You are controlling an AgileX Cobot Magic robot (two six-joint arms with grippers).
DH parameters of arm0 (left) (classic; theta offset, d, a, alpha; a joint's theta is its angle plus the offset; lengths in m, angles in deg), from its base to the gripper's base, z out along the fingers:
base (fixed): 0 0 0 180
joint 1: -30.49 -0.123 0 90
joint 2: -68.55 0 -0.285 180
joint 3: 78.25 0 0.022 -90
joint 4: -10.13 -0.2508 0 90
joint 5: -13.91 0 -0.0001 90
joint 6: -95.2 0.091 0 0
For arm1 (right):
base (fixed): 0 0 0 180
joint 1: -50.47 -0.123 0 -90
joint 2: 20.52 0 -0.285 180
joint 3: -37.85 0 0.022 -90
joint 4: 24.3 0.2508 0 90
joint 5: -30.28 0 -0.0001 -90
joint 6: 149.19 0.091 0 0
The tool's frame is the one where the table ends.
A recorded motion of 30 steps. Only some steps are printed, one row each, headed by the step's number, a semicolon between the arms.
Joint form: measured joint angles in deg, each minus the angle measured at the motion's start. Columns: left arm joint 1, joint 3, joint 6, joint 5, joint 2, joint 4; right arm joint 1, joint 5, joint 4, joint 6, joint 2, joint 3.
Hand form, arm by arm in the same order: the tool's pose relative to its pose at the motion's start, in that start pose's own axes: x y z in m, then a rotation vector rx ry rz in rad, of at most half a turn. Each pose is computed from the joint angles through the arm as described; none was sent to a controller.
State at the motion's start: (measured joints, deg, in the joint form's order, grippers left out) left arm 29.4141 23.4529 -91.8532 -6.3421 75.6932 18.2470; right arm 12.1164 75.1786 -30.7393 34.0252 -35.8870 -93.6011
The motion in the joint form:
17: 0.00 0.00 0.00 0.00 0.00 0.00; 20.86 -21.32 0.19 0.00 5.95 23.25
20: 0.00 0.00 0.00 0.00 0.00 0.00; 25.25 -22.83 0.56 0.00 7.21 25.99
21: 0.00 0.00 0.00 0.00 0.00 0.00; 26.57 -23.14 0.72 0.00 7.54 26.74
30: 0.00 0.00 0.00 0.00 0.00 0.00; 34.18 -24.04 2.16 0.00 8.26 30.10
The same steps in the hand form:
17: 0.0000 0.0000 0.0000 0.0000 0.0000 0.0000; 0.0820 -0.0089 0.0495 0.3151 -0.0512 0.0882
20: 0.0000 0.0000 0.0000 0.0000 0.0000 0.0000; 0.0943 -0.0117 0.0526 0.3833 -0.0486 0.1147
21: 0.0000 0.0000 0.0000 0.0000 0.0000 0.0000; 0.0978 -0.0125 0.0535 0.4035 -0.0460 0.1239
30: 0.0000 0.0000 0.0000 0.0000 0.0000 0.0000; 0.1155 -0.0173 0.0571 0.5166 -0.0158 0.1913

